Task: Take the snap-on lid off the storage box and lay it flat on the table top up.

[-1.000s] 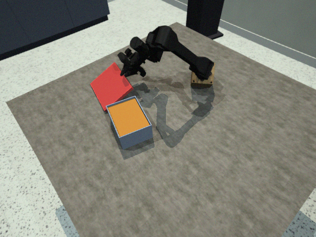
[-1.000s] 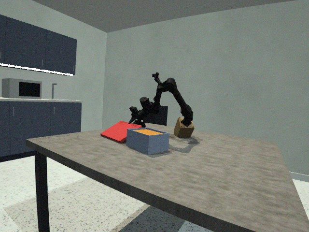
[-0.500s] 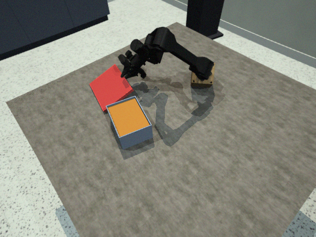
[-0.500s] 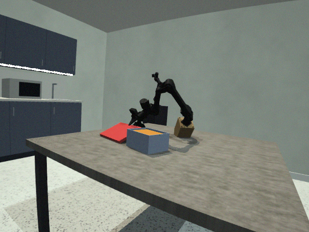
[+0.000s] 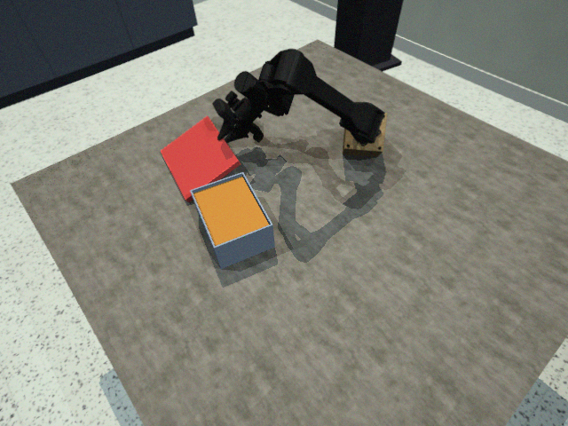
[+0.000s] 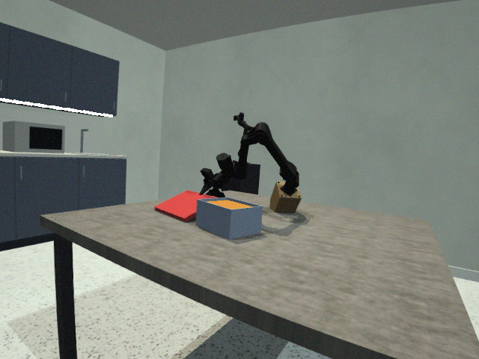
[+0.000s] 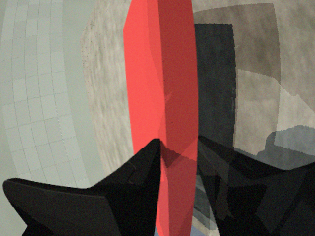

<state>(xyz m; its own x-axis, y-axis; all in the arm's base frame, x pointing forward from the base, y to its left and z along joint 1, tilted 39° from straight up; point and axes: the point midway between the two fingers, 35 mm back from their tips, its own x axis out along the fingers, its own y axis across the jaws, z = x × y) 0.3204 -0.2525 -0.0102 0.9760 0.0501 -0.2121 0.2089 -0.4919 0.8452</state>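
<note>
Now: the red lid 110 mm ahead of my hand and 50 mm below it. From my hand the other things lie so: blue storage box: 280 mm to the left, 110 mm ahead, 40 mm below.
</note>
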